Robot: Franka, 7 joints.
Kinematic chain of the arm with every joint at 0, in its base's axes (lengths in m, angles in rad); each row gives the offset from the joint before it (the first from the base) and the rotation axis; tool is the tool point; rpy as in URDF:
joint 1: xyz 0 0 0.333 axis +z
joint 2: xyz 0 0 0 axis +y
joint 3: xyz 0 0 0.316 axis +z
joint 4: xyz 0.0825 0 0 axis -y
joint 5: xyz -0.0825 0 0.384 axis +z
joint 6: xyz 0 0 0 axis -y
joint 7: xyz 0.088 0 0 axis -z
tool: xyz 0 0 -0.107 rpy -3.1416 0 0
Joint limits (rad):
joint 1: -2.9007..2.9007
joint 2: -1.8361..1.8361
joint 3: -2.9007..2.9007
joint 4: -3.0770..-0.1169
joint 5: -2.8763..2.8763
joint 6: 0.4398..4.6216
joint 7: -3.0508..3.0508
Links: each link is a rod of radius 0.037 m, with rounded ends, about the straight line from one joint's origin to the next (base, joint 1, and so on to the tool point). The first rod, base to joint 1, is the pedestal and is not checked.
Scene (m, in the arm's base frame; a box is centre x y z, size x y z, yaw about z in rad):
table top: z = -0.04
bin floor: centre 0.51 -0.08 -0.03 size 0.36 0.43 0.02 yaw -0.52
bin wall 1: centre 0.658 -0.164 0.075 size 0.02 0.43 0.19 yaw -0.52
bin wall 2: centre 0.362 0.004 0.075 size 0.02 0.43 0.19 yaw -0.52
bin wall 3: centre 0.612 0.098 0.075 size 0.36 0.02 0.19 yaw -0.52
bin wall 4: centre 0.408 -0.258 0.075 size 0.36 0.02 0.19 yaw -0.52
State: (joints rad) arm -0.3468 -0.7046 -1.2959 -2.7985 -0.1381 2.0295 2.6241
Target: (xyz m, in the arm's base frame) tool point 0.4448 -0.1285 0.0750
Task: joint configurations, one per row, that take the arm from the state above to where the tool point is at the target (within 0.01 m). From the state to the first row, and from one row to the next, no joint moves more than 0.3 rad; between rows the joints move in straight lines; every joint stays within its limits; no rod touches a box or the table.
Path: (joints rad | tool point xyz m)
1: -0.2292 -0.5238 -1.0708 -2.7028 -0.1335 2.0748 2.6241 | 0.1272 -0.3296 0.2923
2: -0.1117 -0.3429 -0.8457 -2.6070 -0.1290 2.1201 2.6241 | 0.2342 -0.3142 0.3140
3: 0.0059 -0.1621 -0.6205 -2.5113 -0.1244 2.1654 2.6241 | 0.3499 -0.2474 0.3131
4: 0.1234 0.0188 -0.3954 -2.4156 -0.1199 2.2107 2.6241 | 0.4448 -0.1285 0.2861
5: 0.1308 0.2199 -0.3864 -2.3658 -0.1201 2.2638 2.6241 | 0.4563 -0.1280 0.2196
6: 0.1382 0.4211 -0.3774 -2.3161 -0.1204 2.3169 2.6241 | 0.4567 -0.1279 0.1485
7: 0.1456 0.6222 -0.3683 -2.2664 -0.1207 2.3699 2.6241 | 0.4448 -0.1285 0.0750

